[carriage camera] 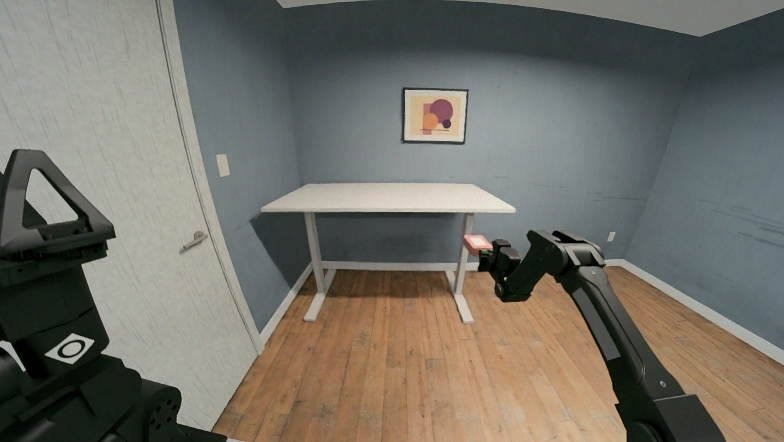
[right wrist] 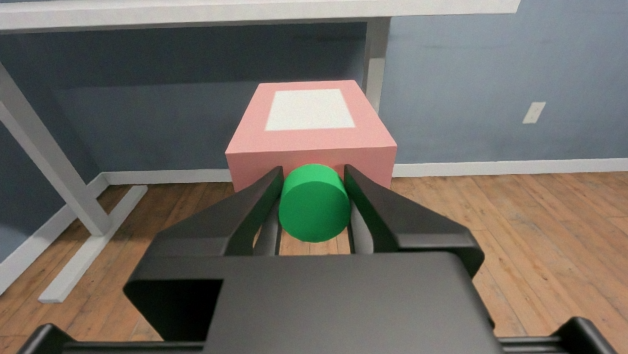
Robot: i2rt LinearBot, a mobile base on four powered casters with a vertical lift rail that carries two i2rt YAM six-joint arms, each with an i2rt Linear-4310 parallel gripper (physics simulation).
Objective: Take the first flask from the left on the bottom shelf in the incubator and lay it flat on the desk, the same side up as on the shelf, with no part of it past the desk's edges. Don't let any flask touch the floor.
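Places are measured from the left arm's base along level axes (x ahead, y left, z up), in metres.
Where they show: right gripper, fingertip midpoint: [carriage camera: 483, 251] [right wrist: 313, 175].
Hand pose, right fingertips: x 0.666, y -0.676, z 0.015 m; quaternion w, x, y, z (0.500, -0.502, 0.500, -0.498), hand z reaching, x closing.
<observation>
After its pixels a point has its place.
A pink flask [carriage camera: 475, 245] {z 0.029, x 0.689, y -0.649 m} [right wrist: 310, 140] {z 0.029, x 0.677, y -0.675 m} with a green cap and a white label facing up is held out level in the air. My right gripper [carriage camera: 485, 254] {z 0.015, x 0.666, y -0.676 m} [right wrist: 313, 175] {z 0.015, x 0.666, y -0.676 m} is shut on its green cap, one finger on each side. The white desk [carriage camera: 388, 198] {z 0.075, x 1.248, y -0.257 m} [right wrist: 200, 17] {z 0.057, x 1.054, y -0.490 m} stands against the far wall. In the right wrist view the desk's edge crosses the top, beyond and higher than the flask. My left gripper [carriage camera: 15, 170] is open at the left edge of the carriage camera view, partly cut off. The incubator does not show in either view.
The desk's white legs [carriage camera: 314, 252] {z -0.415, x 1.368, y 0.365 m} [right wrist: 377, 65] {z -0.110, x 1.407, y -0.871 m} and feet stand on the wooden floor [carriage camera: 384, 373] {z -0.875, x 0.694, y -0.258 m}. A door [carriage camera: 98, 164] {z 0.413, x 0.407, y 0.600 m} with a handle is at the left. A picture [carriage camera: 434, 115] {z 0.657, x 1.823, y -0.614 m} hangs above the desk. Blue walls enclose the back and right.
</observation>
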